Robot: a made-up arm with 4 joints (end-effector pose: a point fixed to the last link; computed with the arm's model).
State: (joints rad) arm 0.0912 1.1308 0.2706 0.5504
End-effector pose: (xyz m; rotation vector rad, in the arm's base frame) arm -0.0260 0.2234 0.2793 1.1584 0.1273 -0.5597
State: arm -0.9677 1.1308 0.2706 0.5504
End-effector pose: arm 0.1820 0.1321 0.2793 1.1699 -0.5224 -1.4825
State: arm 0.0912 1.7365 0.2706 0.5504
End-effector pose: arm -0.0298 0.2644 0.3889 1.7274 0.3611 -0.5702
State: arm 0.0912 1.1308 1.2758 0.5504
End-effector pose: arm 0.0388 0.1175 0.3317 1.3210 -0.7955 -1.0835
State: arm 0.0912 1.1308 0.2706 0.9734
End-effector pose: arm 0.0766 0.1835 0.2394 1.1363 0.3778 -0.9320
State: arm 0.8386 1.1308 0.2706 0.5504
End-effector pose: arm -0.1709 0.1461 0.2793 1.0170 0.5336 0.1029
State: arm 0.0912 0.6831 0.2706 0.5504
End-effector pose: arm -0.0199 0.1561 0.2242 0.7350 -0.0330 -0.5310
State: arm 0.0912 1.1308 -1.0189 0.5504
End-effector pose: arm -0.1935 0.2086 0.2790 0.6792 1.1644 0.1875
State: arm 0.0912 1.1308 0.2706 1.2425
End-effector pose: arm 0.1270 0.1521 0.1939 1.1022 0.5399 -1.1666
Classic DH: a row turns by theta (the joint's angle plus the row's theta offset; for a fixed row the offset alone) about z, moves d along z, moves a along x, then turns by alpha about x. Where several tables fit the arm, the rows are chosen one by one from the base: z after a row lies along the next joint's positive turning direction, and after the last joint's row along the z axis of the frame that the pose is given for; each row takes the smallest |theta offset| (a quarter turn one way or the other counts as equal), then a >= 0, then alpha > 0; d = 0 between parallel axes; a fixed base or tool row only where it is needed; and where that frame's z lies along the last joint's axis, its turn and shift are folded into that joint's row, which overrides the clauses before.
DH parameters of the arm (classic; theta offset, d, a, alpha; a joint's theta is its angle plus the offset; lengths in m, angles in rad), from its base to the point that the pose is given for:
joint 1: 1.5708 0.4 0.07 1.5708
joint 2: -1.5708 -0.09 0.08 1.5708
joint 3: -1.5708 0.31 0.03 -1.5708
joint 4: 1.3171 0 0.2789 3.1416
tool (fixed): -1.8245 -0.13 0 0

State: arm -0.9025 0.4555 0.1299 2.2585
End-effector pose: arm -0.0924 -0.2615 0.0504 -0.6657 -0.2849 3.0075
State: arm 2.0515 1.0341 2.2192 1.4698
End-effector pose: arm 0.2324 -0.0211 0.3104 1.7503 0.8787 -0.7581
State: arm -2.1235 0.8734 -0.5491 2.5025
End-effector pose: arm -0.0182 0.0091 -0.1571 -0.8531 -0.7673 1.7382
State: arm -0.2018 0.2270 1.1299 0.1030
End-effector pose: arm 0.0133 0.0807 0.1970 0.1475 -1.1412 -0.3989
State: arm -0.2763 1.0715 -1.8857 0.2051
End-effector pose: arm -0.1779 0.1060 0.3732 0.7556 1.5946 0.6538
